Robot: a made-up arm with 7 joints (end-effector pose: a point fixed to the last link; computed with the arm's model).
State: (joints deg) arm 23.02 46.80 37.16 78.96 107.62 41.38 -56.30
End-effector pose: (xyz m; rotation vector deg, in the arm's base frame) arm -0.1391 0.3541 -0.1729 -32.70 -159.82 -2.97
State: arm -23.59 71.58 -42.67 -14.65 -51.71 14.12 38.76
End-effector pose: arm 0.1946 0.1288 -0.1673 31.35 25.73 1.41
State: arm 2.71 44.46 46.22 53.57 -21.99 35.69 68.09
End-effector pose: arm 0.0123 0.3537 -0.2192 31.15 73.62 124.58
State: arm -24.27 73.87 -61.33 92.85 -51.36 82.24 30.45
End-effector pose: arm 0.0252 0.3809 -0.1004 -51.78 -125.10 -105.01
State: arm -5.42 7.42 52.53 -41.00 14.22 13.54 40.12
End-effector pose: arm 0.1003 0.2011 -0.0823 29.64 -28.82 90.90
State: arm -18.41 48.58 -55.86 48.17 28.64 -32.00 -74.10
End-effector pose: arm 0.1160 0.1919 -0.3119 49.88 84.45 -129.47
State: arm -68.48 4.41 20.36 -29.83 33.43 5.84 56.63
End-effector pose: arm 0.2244 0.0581 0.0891 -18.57 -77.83 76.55
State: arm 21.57 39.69 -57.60 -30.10 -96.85 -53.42 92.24
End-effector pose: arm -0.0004 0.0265 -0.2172 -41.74 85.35 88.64
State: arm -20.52 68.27 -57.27 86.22 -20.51 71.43 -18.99
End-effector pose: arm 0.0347 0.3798 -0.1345 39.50 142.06 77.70
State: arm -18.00 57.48 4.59 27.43 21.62 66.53 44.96
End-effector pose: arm 0.1859 0.3068 -0.1375 95.12 50.78 87.81
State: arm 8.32 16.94 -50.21 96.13 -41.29 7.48 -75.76
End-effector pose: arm -0.1525 0.1650 -0.3339 -57.79 115.93 -31.82
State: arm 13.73 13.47 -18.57 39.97 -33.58 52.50 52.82
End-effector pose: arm -0.0520 0.0752 -0.3583 39.59 120.17 29.67
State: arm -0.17 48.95 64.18 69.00 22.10 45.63 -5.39
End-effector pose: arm -0.0375 0.3660 -0.2015 -3.19 95.63 74.94
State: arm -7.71 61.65 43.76 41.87 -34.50 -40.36 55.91
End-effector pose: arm 0.1190 0.3729 -0.0478 11.69 -50.78 100.31
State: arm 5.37 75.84 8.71 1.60 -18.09 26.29 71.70
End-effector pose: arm 0.1821 0.2761 -0.0929 74.59 -4.37 74.55
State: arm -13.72 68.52 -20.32 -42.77 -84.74 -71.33 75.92
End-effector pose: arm 0.1606 0.1097 -0.0484 -73.94 -12.63 37.55
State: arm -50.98 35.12 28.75 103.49 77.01 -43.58 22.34
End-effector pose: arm 0.2288 0.1971 -0.2581 55.60 17.83 -10.20
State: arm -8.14 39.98 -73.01 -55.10 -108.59 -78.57 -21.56
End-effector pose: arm 0.0611 0.0028 -0.1405 -107.55 -8.27 -8.85
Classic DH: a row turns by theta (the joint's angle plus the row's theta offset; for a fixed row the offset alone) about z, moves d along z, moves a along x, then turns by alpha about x. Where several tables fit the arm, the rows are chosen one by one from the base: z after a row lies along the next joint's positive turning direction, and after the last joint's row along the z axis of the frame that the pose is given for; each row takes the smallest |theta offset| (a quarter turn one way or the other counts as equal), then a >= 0, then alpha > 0; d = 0 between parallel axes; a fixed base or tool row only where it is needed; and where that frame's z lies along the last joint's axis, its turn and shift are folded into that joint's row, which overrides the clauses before.
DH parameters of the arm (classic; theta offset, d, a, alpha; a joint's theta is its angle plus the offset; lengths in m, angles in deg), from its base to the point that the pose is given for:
base (fixed): -4.07 0 0 -74.51
joint 1: -75.12 0.0418 -0.0152 -90
joint 2: 74 0 -0.0043 90
joint 3: 90 -0.1935 0.0241 -90
joint 4: 90 0.0018 0.0097 90
joint 5: 0 0.1524 0 -90
joint 6: -90 0 0.04 90
joint 7: 0 0 0 0

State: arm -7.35 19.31 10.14 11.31 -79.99 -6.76 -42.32
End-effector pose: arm 0.1834 0.1609 -0.2392 -55.49 -20.27 -17.07
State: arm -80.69 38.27 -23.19 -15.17 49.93 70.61 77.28
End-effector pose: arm 0.2634 0.0256 0.1061 32.65 -67.04 117.62
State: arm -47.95 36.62 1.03 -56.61 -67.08 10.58 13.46
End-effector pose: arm 0.1490 0.0364 0.0469 -20.30 -51.47 -52.86
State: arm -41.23 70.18 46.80 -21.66 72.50 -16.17 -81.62
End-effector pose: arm 0.1321 0.1909 0.1490 118.17 42.31 31.21
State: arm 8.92 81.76 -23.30 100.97 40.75 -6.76 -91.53
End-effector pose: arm -0.0516 0.4216 -0.0310 -22.21 175.34 -8.19
